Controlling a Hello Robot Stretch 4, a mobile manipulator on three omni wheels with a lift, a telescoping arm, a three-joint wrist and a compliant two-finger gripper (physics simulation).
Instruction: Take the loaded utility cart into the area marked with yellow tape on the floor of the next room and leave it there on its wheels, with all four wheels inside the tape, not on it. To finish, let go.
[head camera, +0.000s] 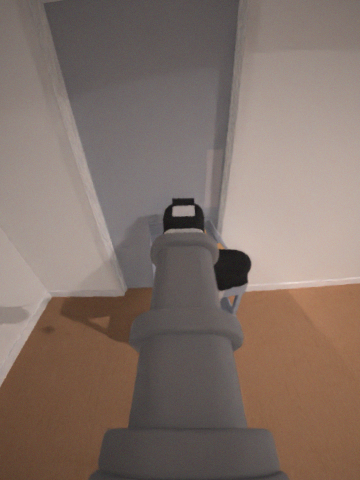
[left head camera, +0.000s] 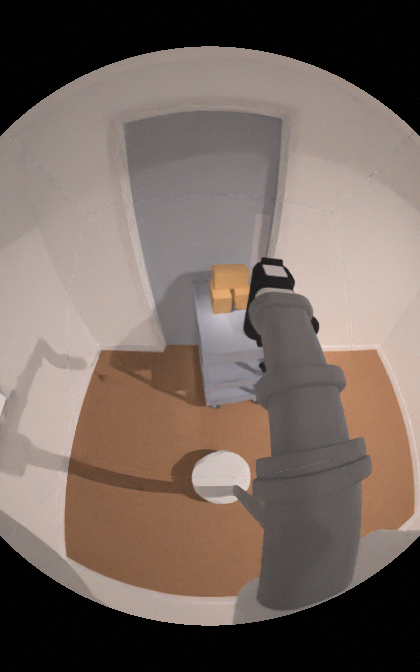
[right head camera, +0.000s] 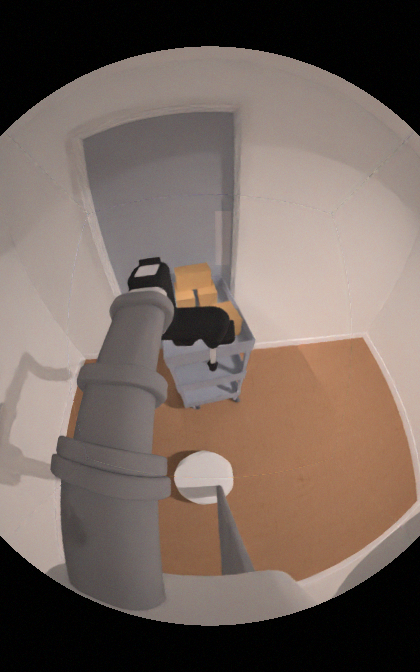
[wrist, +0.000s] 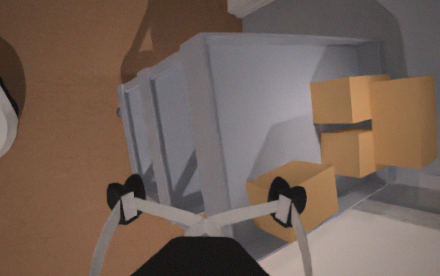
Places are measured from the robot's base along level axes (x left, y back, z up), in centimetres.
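Pixels of known places: gripper, fingertip midpoint: (wrist: 207, 192).
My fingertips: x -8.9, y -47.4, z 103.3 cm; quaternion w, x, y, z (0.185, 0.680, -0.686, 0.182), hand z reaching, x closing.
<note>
Ahead of a thing's pixels: the offset from my fingertips to its top centre.
The blue-grey utility cart (left head camera: 217, 335) (right head camera: 242, 345) (wrist: 204, 125) stands upright on the brown floor, close in front of the doorway. On its top tray, two tan boxes carry a third box @[dx +9.0, dy -61.8, dz -3.1 cm] (left head camera: 230, 276) (right head camera: 193, 276) (wrist: 402, 122); another box @[dx -9.2, dy -33.9, dz -14.9 cm] (right head camera: 234, 320) (wrist: 320, 192) stands apart near the right rim. My gripper (wrist: 207, 192) is open at the cart's near end. In the wrist view its fingertips stand wide apart, with the cart's near top rim behind the gap. In the head view my arm hides much of the cart. The yellow tape does not show.
A grey panel (head camera: 145, 100) (left head camera: 200, 165) (right head camera: 165, 170) fills the framed doorway behind the cart. Pale walls stand left (head camera: 20, 270) and right (head camera: 300, 150) of it. A white round base (left head camera: 221, 470) (right head camera: 203, 465) is on the floor in front of the cart.
</note>
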